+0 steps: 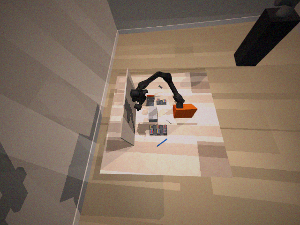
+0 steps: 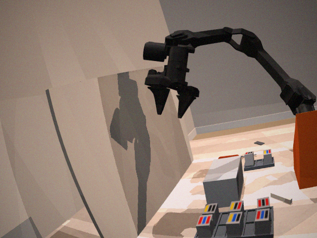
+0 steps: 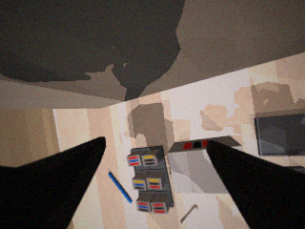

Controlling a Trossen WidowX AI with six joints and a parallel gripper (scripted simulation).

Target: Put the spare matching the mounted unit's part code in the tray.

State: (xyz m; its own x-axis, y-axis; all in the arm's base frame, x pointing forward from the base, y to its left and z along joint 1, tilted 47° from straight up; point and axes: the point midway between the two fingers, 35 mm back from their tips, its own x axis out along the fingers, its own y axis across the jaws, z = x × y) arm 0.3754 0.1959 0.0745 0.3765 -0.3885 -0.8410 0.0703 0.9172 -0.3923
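Right now my gripper tip is 260 mm past the grey spare block, 250 mm above it and 90 mm to the right of it. From my gripper tip the other things lie so: grey mounted unit (240 mm below, 120 mm behind, 40 mm to the right); tall panel (110 mm ahead, 70 mm below, 20 mm to the right); tray (290 mm below, 240 mm to the right, 60 mm behind).
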